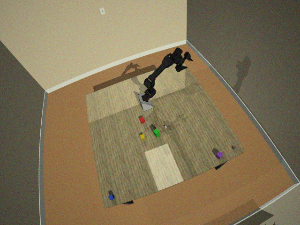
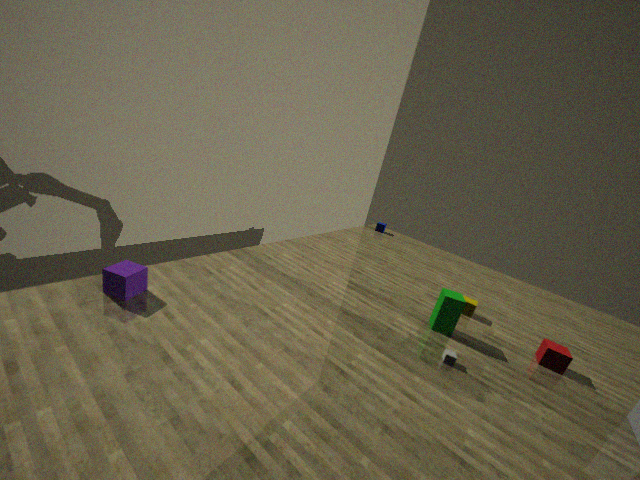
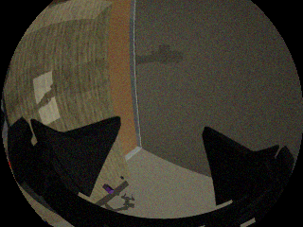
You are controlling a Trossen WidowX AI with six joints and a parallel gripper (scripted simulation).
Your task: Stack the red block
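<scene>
The red block is 54 cm to the right of my gripper tip, 40 cm below it and 15 cm ahead of it. The rest, counted from my gripper tip: yellow block 58 cm to the right, 40 cm below, 32 cm ahead; purple block 71 cm ahead, 40 cm below, 1 cm to the right; small white cube 41 cm below, 35 cm to the right, 29 cm ahead.
</scene>
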